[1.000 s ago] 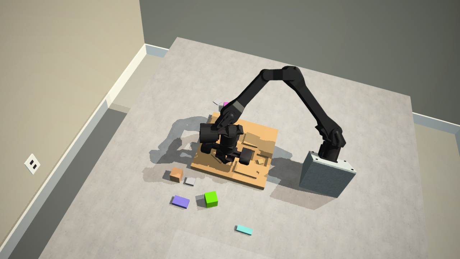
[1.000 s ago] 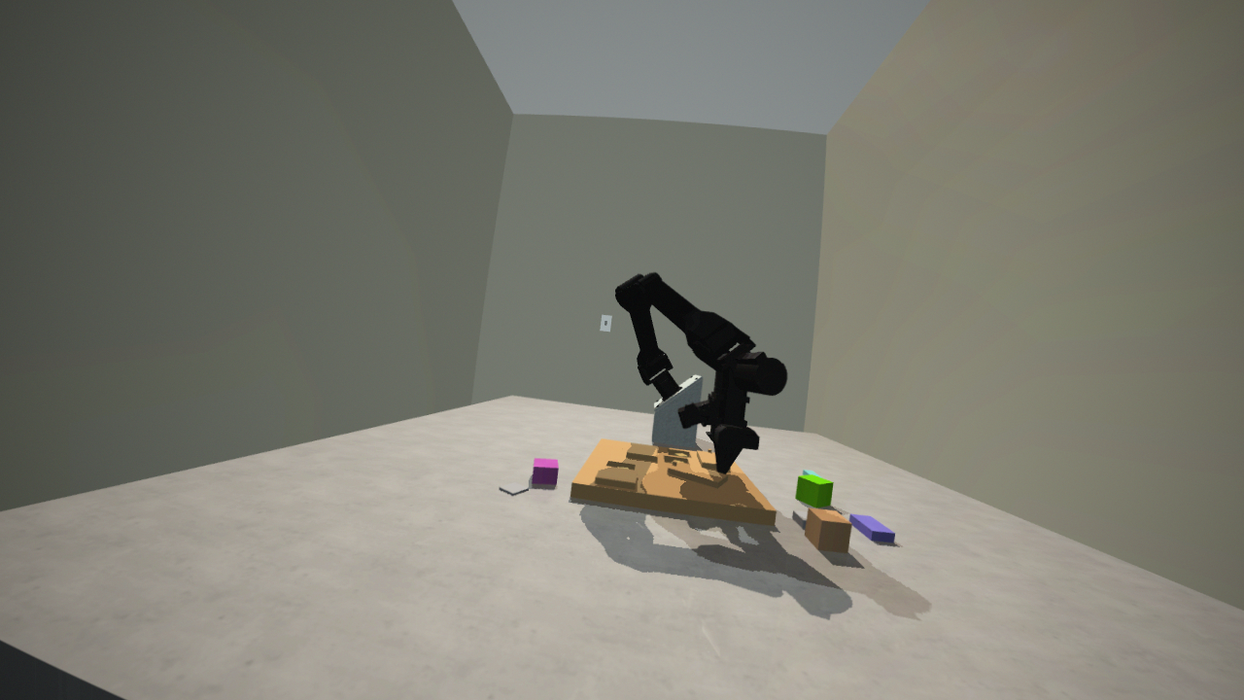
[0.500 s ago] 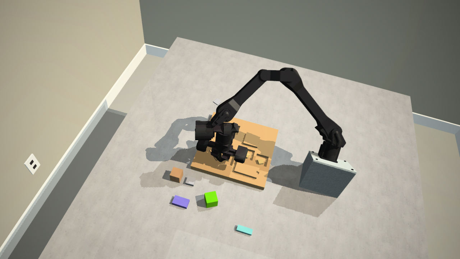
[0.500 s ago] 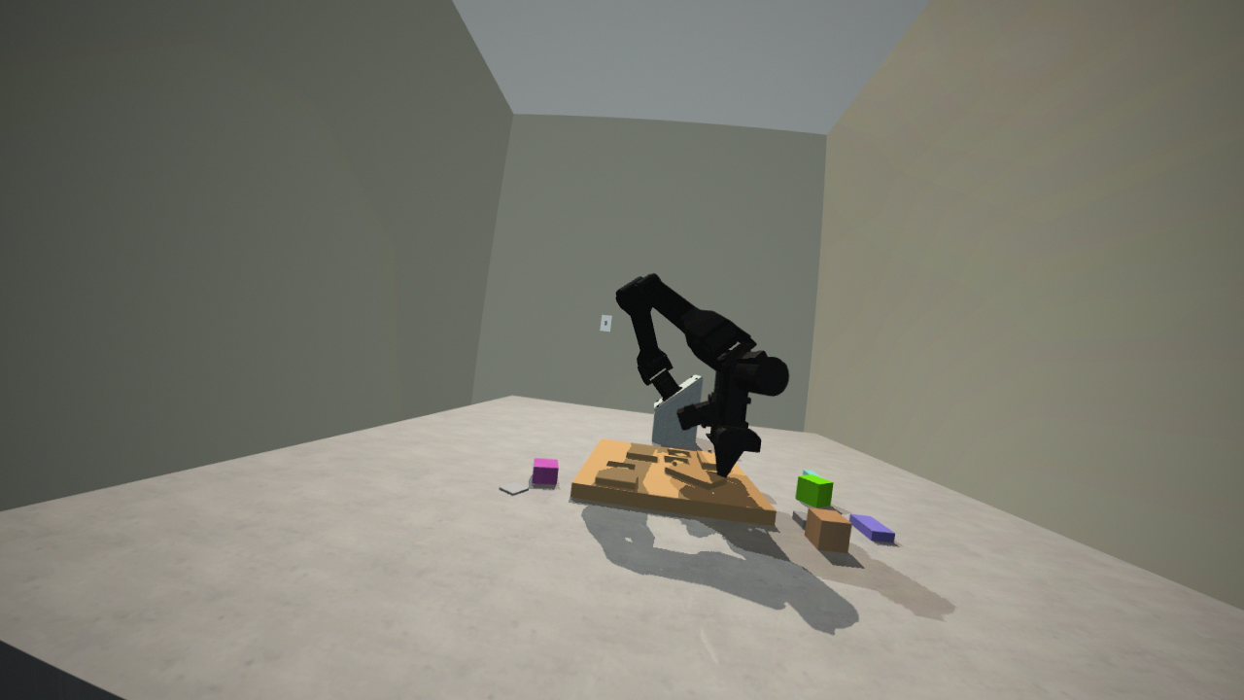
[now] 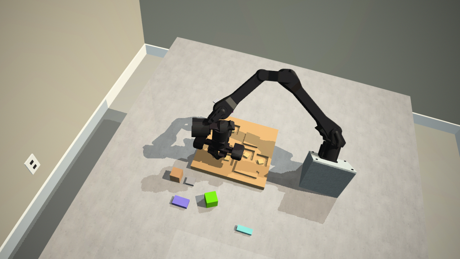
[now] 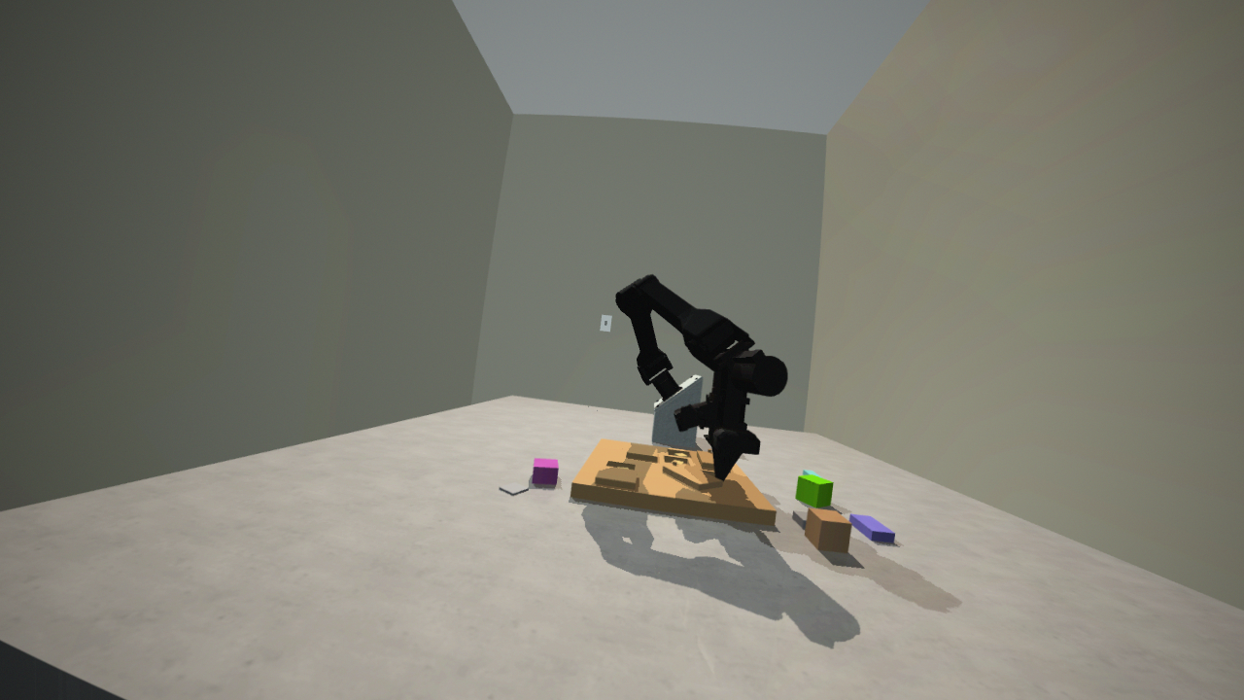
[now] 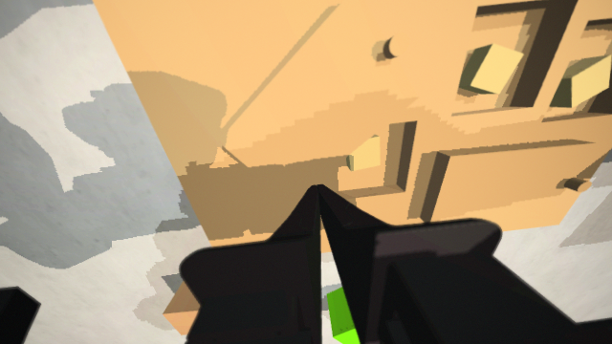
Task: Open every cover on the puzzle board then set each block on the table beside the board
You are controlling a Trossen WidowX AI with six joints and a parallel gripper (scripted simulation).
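Right now my gripper tip is 7 cm short of the grey block, 12 cm to the right of it and 2 cm above it. Round my gripper tip: orange block 13 cm ahead, 11 cm to the left, 1 cm below; then purple block 8 cm ahead, 21 cm to the left, 2 cm below; then green block 2 cm behind, 17 cm to the left.
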